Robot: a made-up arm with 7 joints. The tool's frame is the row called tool. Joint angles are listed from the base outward.
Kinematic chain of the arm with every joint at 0, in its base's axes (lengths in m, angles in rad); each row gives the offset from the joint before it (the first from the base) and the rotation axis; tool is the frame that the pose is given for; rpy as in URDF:
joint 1: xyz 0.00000 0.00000 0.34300 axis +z
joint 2: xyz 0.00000 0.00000 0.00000 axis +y
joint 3: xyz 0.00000 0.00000 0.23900 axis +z
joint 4: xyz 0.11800 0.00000 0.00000 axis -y
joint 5: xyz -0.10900 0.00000 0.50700 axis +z
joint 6: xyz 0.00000 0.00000 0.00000 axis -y
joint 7: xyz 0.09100 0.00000 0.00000 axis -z
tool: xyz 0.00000 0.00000 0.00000 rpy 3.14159 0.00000 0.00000
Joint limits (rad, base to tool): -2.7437..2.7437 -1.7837..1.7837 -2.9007..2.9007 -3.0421..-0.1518 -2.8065..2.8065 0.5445..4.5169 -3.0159..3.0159
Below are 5 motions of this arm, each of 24 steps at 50 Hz.
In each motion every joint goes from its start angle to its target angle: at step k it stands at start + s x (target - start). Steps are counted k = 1, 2, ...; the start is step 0. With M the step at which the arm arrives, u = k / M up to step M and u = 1 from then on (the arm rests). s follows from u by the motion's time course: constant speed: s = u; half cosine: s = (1 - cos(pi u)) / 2; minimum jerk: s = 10 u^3 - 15 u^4 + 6 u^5.
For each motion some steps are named. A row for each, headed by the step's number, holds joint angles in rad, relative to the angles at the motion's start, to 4 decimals.
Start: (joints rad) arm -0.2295 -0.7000 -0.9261 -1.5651 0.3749 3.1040 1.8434
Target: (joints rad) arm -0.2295 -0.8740 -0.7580 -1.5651 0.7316 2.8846 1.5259
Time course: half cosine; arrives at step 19
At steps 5, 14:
5: 0.0000 -0.0281 0.0271 0.0000 0.0576 -0.0354 -0.0512
14: 0.0000 -0.1459 0.1410 0.0000 0.2991 -0.1840 -0.2663

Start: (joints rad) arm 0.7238 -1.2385 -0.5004 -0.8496 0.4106 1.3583 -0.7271
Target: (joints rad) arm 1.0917 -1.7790 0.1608 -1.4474 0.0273 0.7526 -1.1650
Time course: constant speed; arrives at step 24
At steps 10, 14, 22, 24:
10: 0.1533 -0.2252 0.2755 -0.2491 -0.1597 -0.2524 -0.1825
14: 0.2146 -0.3153 0.3857 -0.3487 -0.2236 -0.3533 -0.2554
22: 0.3372 -0.4955 0.6061 -0.5480 -0.3514 -0.5552 -0.4014
24: 0.3679 -0.5405 0.6612 -0.5978 -0.3833 -0.6057 -0.4379

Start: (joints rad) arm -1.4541 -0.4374 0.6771 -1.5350 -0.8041 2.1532 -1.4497
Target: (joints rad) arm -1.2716 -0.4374 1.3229 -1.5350 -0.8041 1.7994 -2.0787
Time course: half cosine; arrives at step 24
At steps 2, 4, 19, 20, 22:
2: 0.0031 0.0000 0.0110 0.0000 0.0000 -0.0060 -0.0107
4: 0.0122 0.0000 0.0433 0.0000 0.0000 -0.0237 -0.0421
19: 0.1636 0.0000 0.5791 0.0000 0.0000 -0.3172 -0.5640
20: 0.1703 0.0000 0.6025 0.0000 0.0000 -0.3301 -0.5869
22: 0.1794 0.0000 0.6348 0.0000 0.0000 -0.3478 -0.6183

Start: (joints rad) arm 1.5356 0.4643 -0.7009 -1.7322 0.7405 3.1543 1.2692
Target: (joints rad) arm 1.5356 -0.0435 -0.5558 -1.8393 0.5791 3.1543 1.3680
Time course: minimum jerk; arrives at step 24
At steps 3, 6, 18, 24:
3: 0.0000 -0.0082 0.0023 -0.0017 -0.0026 0.0000 0.0016
6: 0.0000 -0.0526 0.0150 -0.0111 -0.0167 0.0000 0.0102
18: 0.0000 -0.4552 0.1301 -0.0960 -0.1447 0.0000 0.0886
24: 0.0000 -0.5078 0.1451 -0.1071 -0.1614 0.0000 0.0988

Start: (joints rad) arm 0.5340 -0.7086 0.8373 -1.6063 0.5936 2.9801 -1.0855
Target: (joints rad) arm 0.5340 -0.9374 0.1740 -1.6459 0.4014 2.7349 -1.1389
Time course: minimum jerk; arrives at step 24
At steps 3, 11, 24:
3: 0.0000 -0.0037 -0.0106 -0.0006 -0.0031 -0.0039 -0.0009
11: 0.0000 -0.0966 -0.2801 -0.0167 -0.0812 -0.1035 -0.0225
24: 0.0000 -0.2288 -0.6633 -0.0396 -0.1922 -0.2452 -0.0534

